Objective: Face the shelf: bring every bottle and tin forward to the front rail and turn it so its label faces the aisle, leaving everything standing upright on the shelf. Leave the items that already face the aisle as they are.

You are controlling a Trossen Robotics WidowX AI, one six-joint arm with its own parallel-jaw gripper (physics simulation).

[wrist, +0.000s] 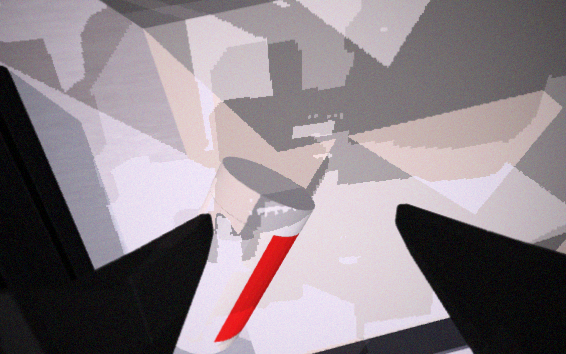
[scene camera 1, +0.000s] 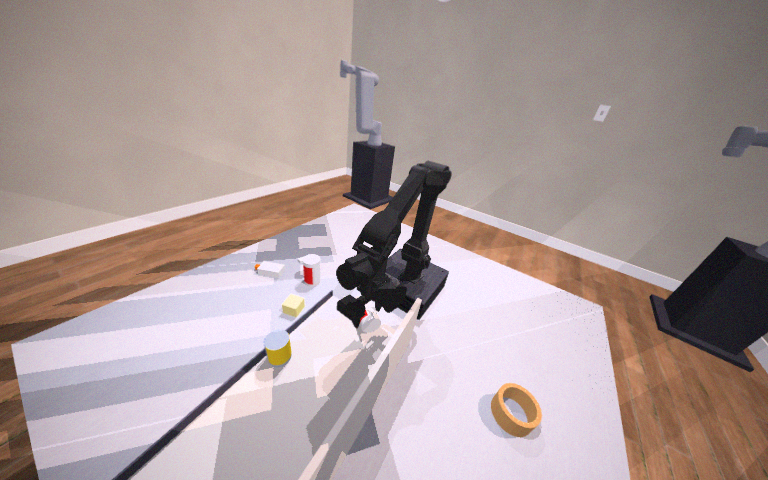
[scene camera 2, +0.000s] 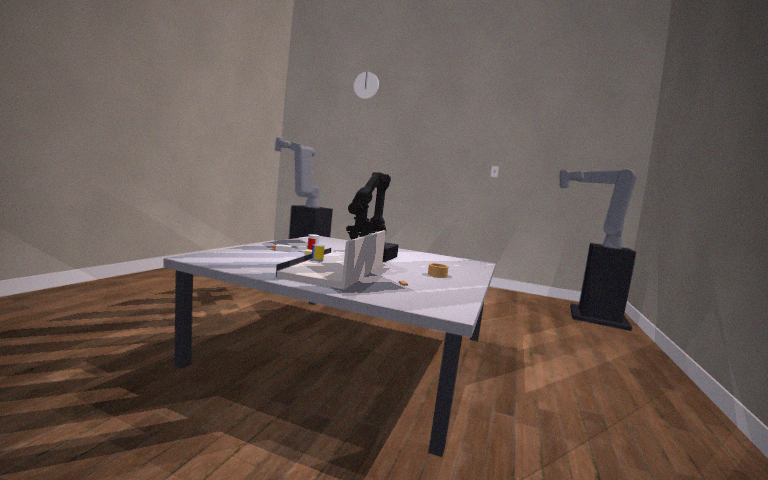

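Where they show: gripper, between the fingertips: (wrist: 303,217) (scene camera 1: 367,318); arm's base, origin of its link: (scene camera 1: 412,275).
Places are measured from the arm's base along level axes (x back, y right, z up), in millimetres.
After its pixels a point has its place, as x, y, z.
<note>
A white can with a red label (scene camera 1: 370,322) {-255, -33, -4} (wrist: 260,270) {-243, 4, 7} is on the shelf between the open fingers, nearer the left finger in the wrist view. Its red strip runs along the lower right side there. The arm partly hides it in scene view 1, and I cannot tell whether it is fully upright. My gripper (scene camera 1: 370,310) {-264, -27, 13} (wrist: 303,217) {-264, -27, 13} is open around it, holding nothing. A yellow-labelled tin (scene camera 1: 278,352) {-479, 50, 10} (scene camera 2: 318,253) {-489, 58, -11} stands upright at the dark front rail (scene camera 1: 226,380) {-583, 87, -23} (scene camera 2: 294,261) {-641, 74, -33} (wrist: 410,337) {-369, 124, -40}. The shelf's pale back panel (scene camera 1: 396,339) {-321, -154, 105} (scene camera 2: 362,257) {-541, -197, 20} stands close behind the gripper.
Outside the rail, on the table, are another white can with a red label (scene camera 1: 310,271) {-244, 255, -6} (scene camera 2: 312,242) {-250, 263, -11}, a pale yellow block (scene camera 1: 293,305) {-355, 188, -36} and a white item with an orange end (scene camera 1: 270,269) {-314, 397, -46}. An orange ring (scene camera 1: 498,414) {-207, -395, -51} (scene camera 2: 438,273) {-213, -439, -55} lies behind the panel, with a small orange piece (scene camera 2: 403,283) {-488, -371, -66}.
</note>
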